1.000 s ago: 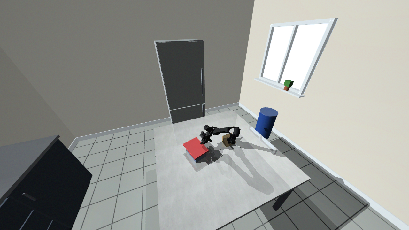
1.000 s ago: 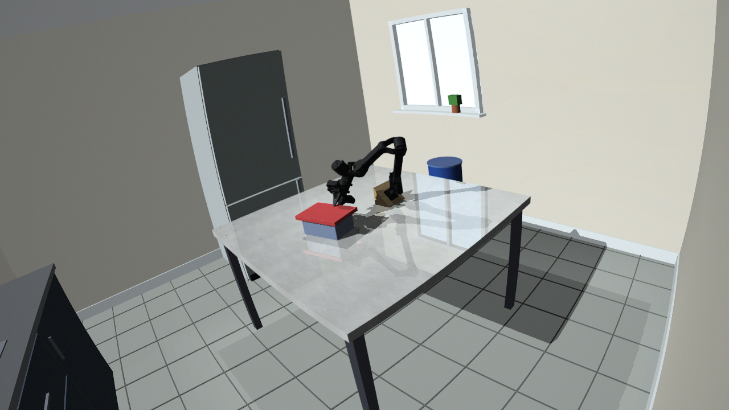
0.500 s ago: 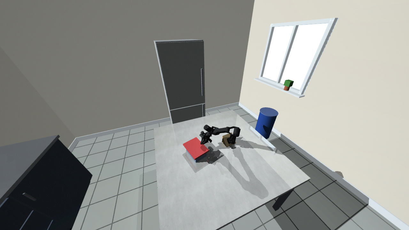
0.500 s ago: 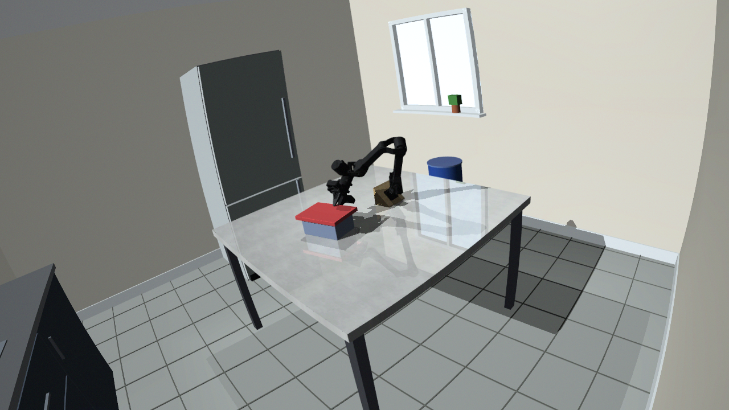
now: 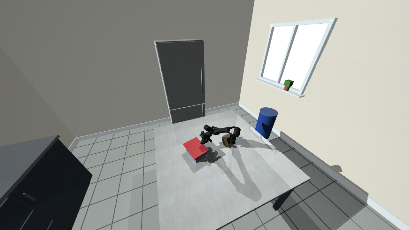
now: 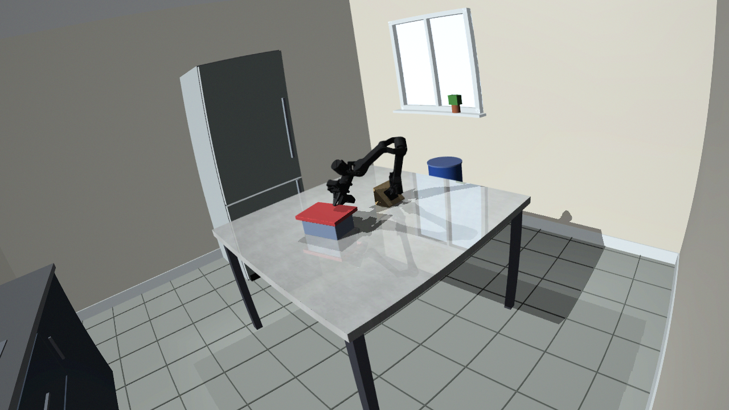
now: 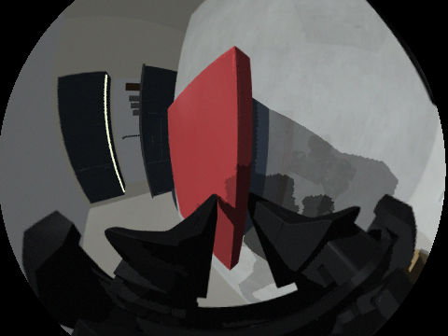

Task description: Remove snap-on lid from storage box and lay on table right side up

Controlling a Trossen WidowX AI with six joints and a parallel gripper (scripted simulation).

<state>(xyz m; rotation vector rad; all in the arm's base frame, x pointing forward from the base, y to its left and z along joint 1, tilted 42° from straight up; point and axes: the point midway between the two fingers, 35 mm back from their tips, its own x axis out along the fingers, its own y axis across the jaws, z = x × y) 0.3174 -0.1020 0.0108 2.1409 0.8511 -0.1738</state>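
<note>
The red lid lies 7 cm ahead of my gripper tip and 1 cm to the left of it. Round my gripper tip: blue-grey storage box (7 cm ahead, 1 cm to the left, 4 cm below).
</note>
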